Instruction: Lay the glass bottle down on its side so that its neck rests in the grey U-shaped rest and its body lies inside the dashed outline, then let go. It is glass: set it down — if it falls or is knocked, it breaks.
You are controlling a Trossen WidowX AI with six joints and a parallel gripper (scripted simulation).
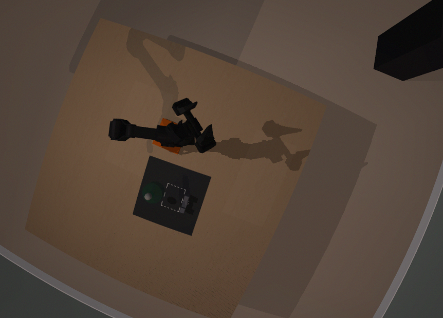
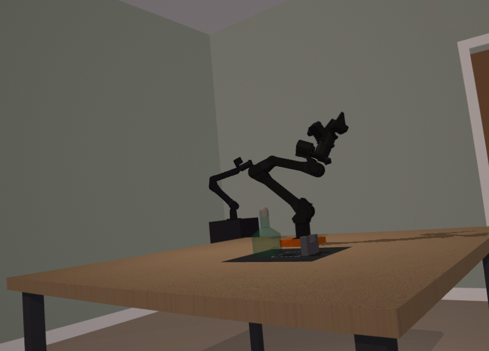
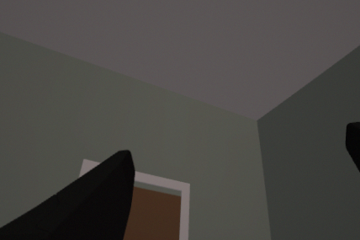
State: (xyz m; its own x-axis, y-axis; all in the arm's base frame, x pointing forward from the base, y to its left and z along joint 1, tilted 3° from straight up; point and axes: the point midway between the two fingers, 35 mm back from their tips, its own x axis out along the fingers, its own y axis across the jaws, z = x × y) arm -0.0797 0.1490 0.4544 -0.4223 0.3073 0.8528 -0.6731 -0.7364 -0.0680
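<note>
The green glass bottle is 410 mm below my gripper tip, 390 mm ahead of it and 170 mm to the right of it. From my gripper tip the other things lie so: black mat 500 mm below, 390 mm ahead, 100 mm to the right.
</note>
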